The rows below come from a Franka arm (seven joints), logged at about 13 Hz.
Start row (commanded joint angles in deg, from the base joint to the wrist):
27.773 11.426 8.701 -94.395 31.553 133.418 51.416
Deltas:
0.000 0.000 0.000 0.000 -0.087 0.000 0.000
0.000 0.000 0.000 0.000 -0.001 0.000 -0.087
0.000 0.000 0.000 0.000 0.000 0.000 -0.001
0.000 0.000 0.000 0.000 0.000 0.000 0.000
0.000 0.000 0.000 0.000 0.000 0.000 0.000
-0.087 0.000 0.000 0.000 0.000 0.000 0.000
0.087 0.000 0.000 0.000 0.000 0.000 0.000
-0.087 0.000 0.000 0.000 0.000 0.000 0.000
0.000 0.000 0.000 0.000 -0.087 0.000 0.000
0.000 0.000 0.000 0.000 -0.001 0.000 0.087
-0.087 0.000 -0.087 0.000 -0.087 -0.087 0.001
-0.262 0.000 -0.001 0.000 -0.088 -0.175 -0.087
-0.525 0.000 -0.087 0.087 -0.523 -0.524 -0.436
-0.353 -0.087 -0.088 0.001 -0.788 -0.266 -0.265
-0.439 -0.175 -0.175 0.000 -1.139 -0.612 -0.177
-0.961 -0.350 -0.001 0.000 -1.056 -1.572 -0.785
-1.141 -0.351 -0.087 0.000 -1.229 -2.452 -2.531
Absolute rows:
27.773 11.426 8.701 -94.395 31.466 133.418 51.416
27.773 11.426 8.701 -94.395 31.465 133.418 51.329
27.773 11.426 8.701 -94.395 31.465 133.418 51.328
27.773 11.426 8.701 -94.395 31.465 133.418 51.328
27.773 11.426 8.701 -94.395 31.465 133.418 51.328
27.686 11.426 8.701 -94.395 31.465 133.418 51.328
27.773 11.426 8.701 -94.395 31.465 133.418 51.328
27.686 11.426 8.701 -94.395 31.465 133.418 51.328
27.686 11.426 8.701 -94.395 31.378 133.418 51.328
27.686 11.426 8.701 -94.395 31.377 133.418 51.415
27.599 11.426 8.614 -94.395 31.290 133.331 51.416
27.337 11.426 8.613 -94.395 31.202 133.156 51.329
26.812 11.426 8.526 -94.308 30.679 132.632 50.893
26.459 11.339 8.438 -94.307 29.891 132.366 50.628
26.020 11.164 8.263 -94.307 28.752 131.754 50.451
25.059 10.814 8.262 -94.307 27.696 130.182 49.666
23.918 10.463 8.175 -94.307 26.467 127.730 47.135

